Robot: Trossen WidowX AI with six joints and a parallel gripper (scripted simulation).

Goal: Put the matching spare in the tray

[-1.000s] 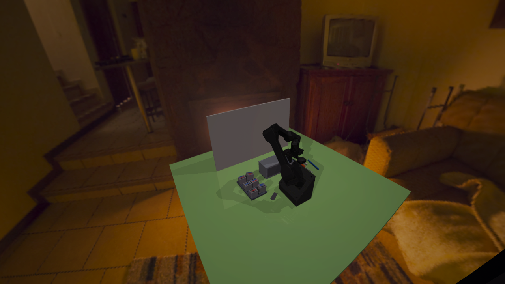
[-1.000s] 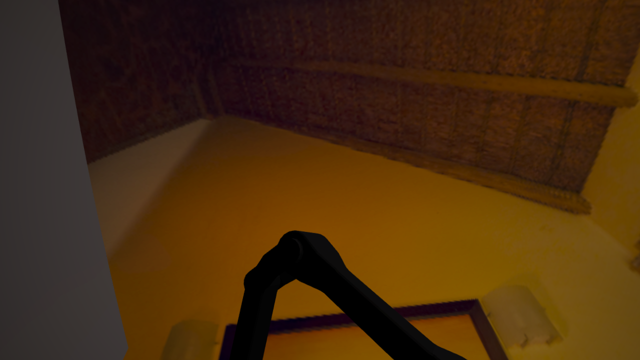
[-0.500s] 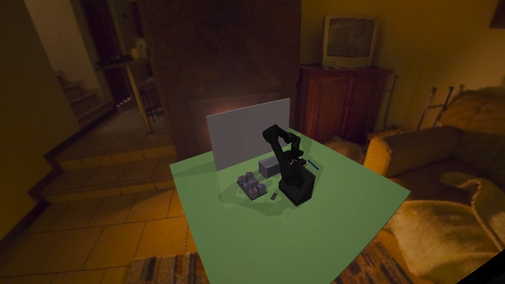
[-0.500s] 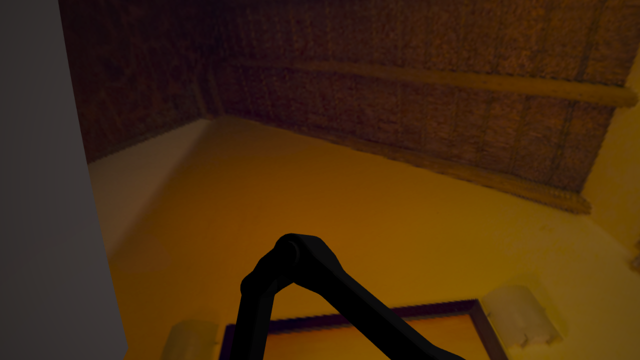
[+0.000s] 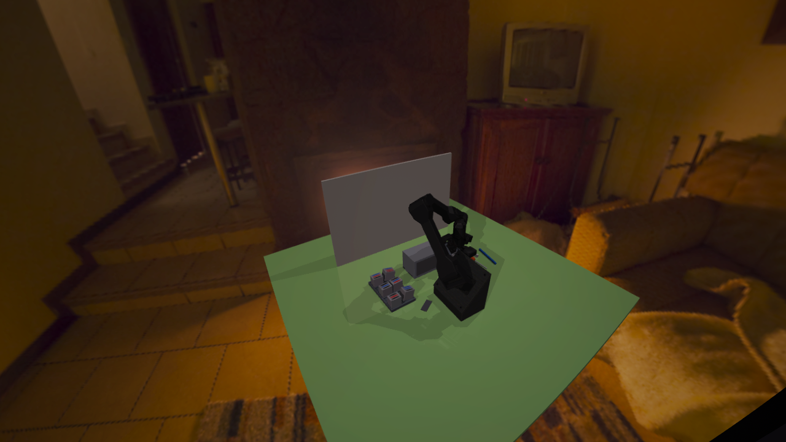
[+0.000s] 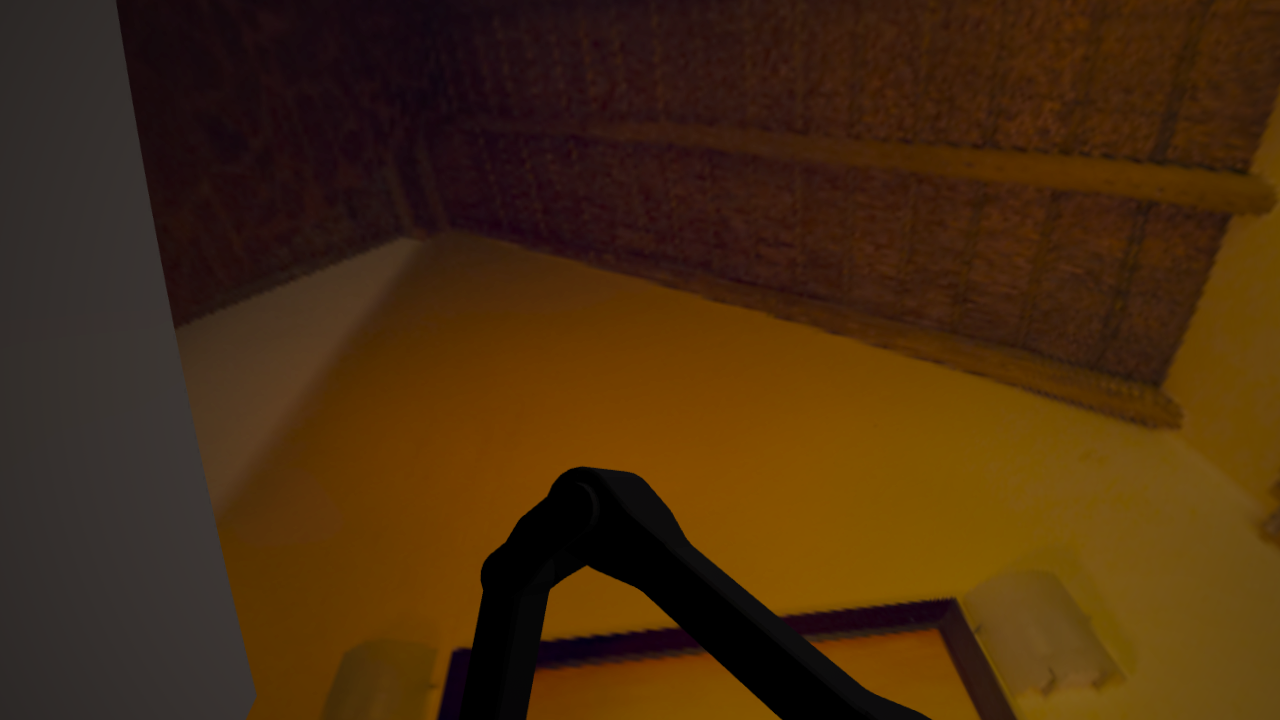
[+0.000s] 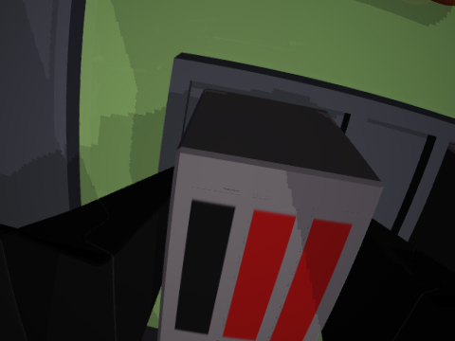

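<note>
Right now my gripper tip is 10 cm short of the grey rimmed box, 1 cm to the left of it and 1 cm above it. Also, from my gripper tip: grey upright panel: 30 cm ahead, 21 cm above, 16 cm to the left.
</note>
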